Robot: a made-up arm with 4 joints. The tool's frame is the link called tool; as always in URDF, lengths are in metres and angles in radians.
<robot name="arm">
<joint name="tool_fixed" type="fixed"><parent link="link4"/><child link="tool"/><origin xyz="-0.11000 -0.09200 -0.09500" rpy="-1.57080 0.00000 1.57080"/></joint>
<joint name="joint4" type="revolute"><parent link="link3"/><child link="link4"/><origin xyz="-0.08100 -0.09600 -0.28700" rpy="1.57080 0.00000 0.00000"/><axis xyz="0 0 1"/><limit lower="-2.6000" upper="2.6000"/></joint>
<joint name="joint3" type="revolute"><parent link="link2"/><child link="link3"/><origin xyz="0.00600 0.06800 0.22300" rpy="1.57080 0.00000 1.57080"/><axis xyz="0 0 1"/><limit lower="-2.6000" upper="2.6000"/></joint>
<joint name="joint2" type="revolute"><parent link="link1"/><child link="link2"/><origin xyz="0.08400 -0.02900 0.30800" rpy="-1.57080 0.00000 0.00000"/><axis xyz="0 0 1"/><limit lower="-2.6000" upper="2.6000"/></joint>
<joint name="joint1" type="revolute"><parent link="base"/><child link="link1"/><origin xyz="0.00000 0.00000 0.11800" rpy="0.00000 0.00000 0.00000"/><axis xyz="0 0 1"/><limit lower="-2.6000" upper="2.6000"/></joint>
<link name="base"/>
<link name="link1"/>
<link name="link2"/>
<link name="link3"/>
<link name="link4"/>
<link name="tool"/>
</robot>
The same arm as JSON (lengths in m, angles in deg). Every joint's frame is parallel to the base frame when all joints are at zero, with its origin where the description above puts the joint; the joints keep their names.
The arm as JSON. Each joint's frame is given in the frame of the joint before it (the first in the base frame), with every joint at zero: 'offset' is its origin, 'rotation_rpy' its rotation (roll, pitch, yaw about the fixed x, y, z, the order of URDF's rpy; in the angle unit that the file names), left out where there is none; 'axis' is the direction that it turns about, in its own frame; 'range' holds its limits. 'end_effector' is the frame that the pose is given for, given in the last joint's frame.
{"length_unit": "m", "angle_unit": "deg", "chain": [
  {"id": "joint1", "offset": [0.0, 0.0, 0.118], "axis": [0.0, 0.0, 1.0], "range": [-148.97, 148.97]},
  {"id": "joint2", "offset": [0.084, -0.029, 0.308], "axis": [0.0, 1.0, 0.0], "range": [-148.97, 148.97]},
  {"id": "joint3", "offset": [0.006, 0.223, -0.068], "axis": [1.0, 0.0, 0.0], "range": [-148.97, 148.97]},
  {"id": "joint4", "offset": [-0.287, -0.096, 0.081], "axis": [0.0, -1.0, 0.0], "range": [-148.97, 148.97]}
], "end_effector": {"offset": [-0.092, 0.095, 0.11], "rotation_rpy": [0.0, 0.0, 0.0]}}

